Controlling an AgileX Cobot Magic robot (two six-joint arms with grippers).
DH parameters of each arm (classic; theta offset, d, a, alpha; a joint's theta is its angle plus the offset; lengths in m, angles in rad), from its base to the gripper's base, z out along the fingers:
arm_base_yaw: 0 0.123 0 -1.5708
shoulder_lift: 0.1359 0 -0.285 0
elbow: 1.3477 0 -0.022 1.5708
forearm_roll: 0 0.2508 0 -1.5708
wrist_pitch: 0 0 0.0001 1.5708
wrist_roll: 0 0.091 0 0
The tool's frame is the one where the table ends.
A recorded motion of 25 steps. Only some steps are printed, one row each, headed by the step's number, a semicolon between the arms.
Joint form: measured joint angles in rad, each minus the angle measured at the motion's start. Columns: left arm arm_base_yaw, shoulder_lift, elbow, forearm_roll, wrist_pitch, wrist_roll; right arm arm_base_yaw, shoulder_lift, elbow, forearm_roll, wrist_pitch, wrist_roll.
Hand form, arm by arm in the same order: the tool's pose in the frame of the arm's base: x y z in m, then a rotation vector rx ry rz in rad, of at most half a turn. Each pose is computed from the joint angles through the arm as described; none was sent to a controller.
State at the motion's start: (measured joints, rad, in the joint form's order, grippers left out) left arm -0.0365 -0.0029 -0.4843 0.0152 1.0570 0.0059; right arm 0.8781 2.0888 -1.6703 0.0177 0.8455 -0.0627
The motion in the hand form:
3: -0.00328 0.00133 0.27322 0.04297 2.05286 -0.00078; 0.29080 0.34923 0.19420 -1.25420 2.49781 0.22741
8: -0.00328 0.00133 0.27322 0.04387 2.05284 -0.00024; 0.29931 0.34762 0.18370 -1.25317 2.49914 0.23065
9: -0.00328 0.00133 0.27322 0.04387 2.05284 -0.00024; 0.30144 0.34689 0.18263 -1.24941 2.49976 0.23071
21: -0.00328 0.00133 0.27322 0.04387 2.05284 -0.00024; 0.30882 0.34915 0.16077 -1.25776 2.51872 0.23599
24: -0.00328 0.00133 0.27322 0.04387 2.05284 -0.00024; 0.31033 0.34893 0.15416 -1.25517 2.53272 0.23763
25: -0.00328 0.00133 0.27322 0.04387 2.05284 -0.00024; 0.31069 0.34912 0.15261 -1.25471 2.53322 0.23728
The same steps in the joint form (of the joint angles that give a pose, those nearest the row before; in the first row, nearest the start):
3: -0.0001 0.0000 0.0000 0.0001 0.0000 -0.0001; -0.0043 0.0226 0.0000 -0.0001 -0.0024 -0.0034
8: -0.0001 0.0000 0.0000 0.0001 0.0000 0.0008; -0.0225 0.0495 -0.0036 0.0124 -0.0252 -0.0277
9: -0.0001 0.0000 0.0000 0.0001 0.0000 0.0008; -0.0273 0.0535 -0.0061 0.0137 -0.0277 -0.0306
21: -0.0001 0.0000 0.0000 0.0001 0.0000 0.0008; -0.0387 0.1086 -0.0163 0.0344 -0.0534 -0.0541
24: -0.0001 0.0000 0.0000 0.0001 0.0000 0.0008; -0.0424 0.1231 -0.0163 0.0416 -0.0572 -0.0563
25: -0.0001 0.0000 0.0000 0.0001 0.0000 0.0008; -0.0427 0.1266 -0.0163 0.0415 -0.0604 -0.0563

